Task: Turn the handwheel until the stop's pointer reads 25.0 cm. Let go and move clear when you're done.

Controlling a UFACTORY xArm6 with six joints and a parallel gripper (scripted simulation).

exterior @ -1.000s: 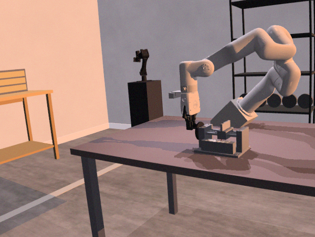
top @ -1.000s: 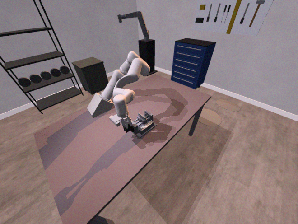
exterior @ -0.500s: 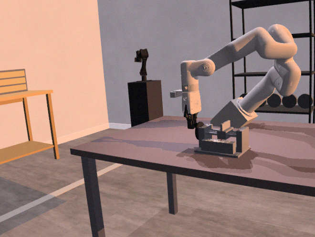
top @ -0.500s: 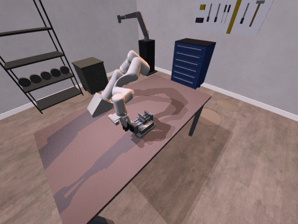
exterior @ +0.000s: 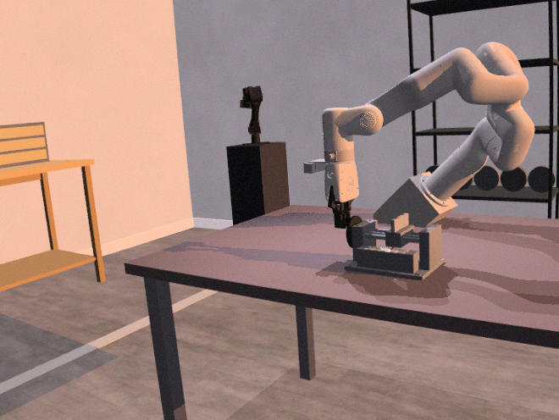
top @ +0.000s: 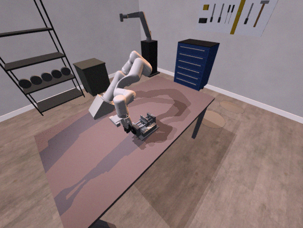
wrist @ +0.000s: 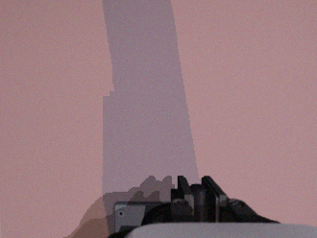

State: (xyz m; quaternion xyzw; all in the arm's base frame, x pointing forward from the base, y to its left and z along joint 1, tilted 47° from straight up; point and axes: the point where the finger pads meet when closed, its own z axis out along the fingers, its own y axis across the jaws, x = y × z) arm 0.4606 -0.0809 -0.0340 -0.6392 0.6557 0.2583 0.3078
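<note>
The black handwheel is 20 mm to the left of my hand and 10 mm below it. The rest, counted from my hand: sliding stop block (20 mm ahead, 160 mm to the left, 10 mm below).
</note>
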